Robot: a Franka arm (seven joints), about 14 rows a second.
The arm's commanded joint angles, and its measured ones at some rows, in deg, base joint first. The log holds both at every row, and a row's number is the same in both.
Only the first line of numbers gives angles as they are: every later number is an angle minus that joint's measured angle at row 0.
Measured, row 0:
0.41, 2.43, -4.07, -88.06, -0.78, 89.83, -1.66
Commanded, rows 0 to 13:
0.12, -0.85, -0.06, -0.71, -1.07, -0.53, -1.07
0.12, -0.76, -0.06, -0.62, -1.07, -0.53, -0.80
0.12, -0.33, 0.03, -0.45, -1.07, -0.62, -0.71
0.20, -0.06, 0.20, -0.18, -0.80, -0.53, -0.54
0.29, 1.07, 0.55, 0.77, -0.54, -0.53, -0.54
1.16, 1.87, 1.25, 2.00, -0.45, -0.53, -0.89
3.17, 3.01, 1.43, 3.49, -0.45, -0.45, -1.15
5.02, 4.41, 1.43, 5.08, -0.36, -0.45, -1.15
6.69, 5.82, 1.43, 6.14, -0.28, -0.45, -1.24
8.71, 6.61, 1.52, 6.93, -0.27, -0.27, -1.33
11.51, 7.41, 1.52, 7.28, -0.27, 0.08, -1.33
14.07, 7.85, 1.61, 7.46, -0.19, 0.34, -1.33
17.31, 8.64, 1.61, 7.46, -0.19, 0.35, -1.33
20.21, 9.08, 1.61, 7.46, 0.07, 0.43, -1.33
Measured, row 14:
15.56, 7.19, 2.03, 5.26, 0.08, 0.65, -0.29
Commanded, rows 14 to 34:
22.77, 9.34, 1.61, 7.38, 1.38, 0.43, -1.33
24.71, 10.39, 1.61, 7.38, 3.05, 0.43, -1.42
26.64, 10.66, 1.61, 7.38, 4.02, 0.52, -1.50
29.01, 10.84, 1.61, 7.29, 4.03, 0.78, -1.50
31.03, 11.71, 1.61, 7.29, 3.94, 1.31, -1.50
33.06, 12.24, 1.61, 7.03, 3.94, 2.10, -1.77
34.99, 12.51, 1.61, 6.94, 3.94, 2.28, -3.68
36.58, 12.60, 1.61, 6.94, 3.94, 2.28, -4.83
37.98, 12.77, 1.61, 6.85, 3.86, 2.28, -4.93
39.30, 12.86, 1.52, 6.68, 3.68, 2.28, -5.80
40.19, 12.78, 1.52, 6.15, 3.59, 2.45, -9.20
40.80, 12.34, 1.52, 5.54, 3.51, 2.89, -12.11
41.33, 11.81, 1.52, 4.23, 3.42, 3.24, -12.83
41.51, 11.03, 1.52, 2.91, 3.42, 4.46, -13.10
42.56, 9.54, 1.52, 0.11, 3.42, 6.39, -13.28
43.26, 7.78, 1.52, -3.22, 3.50, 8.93, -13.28
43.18, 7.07, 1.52, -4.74, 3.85, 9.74, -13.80
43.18, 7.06, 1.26, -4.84, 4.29, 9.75, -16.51
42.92, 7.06, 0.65, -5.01, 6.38, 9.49, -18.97
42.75, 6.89, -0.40, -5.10, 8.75, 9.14, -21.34
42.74, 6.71, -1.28, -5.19, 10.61, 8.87, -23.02
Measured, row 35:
42.54, 8.99, 1.01, -2.84, 6.74, 8.23, -18.09
